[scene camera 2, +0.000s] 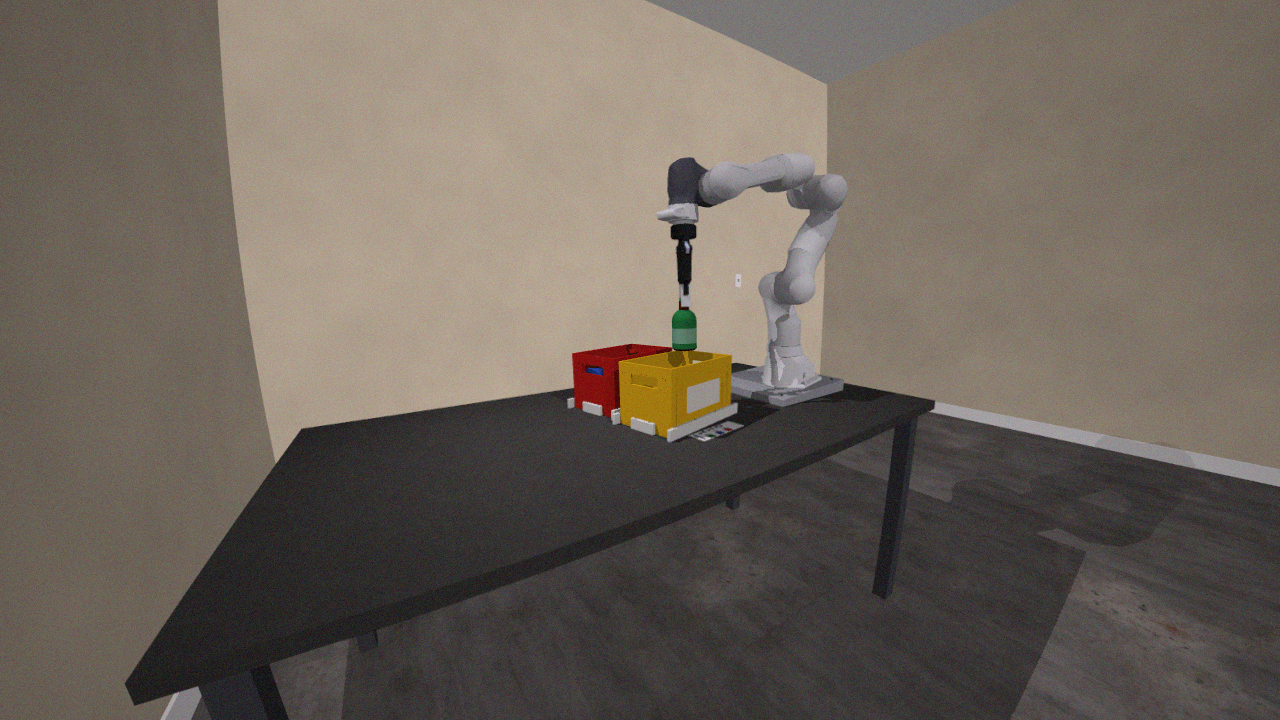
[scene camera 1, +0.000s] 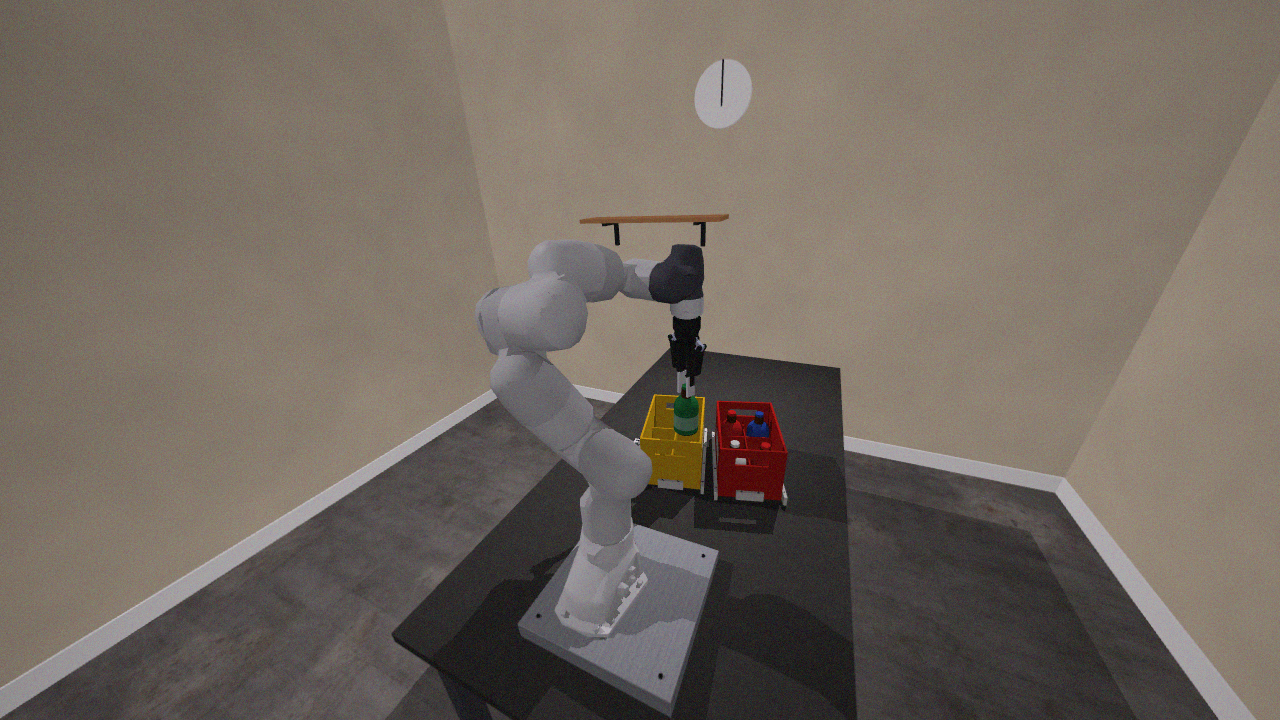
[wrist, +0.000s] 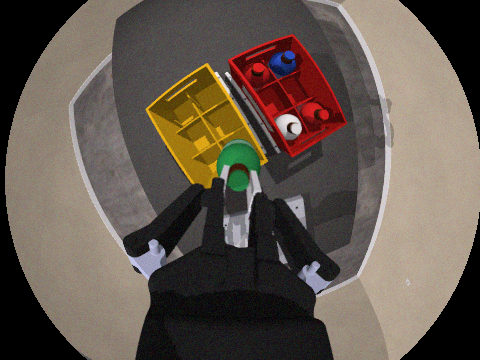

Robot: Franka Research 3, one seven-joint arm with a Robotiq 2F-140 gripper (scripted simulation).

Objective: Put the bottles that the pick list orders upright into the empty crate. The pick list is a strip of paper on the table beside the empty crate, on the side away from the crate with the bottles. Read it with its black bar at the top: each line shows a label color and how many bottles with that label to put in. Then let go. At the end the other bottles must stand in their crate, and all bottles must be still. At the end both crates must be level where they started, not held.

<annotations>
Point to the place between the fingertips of my gripper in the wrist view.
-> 238,176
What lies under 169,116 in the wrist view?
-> A yellow crate.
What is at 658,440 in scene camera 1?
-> A yellow crate.
</annotations>
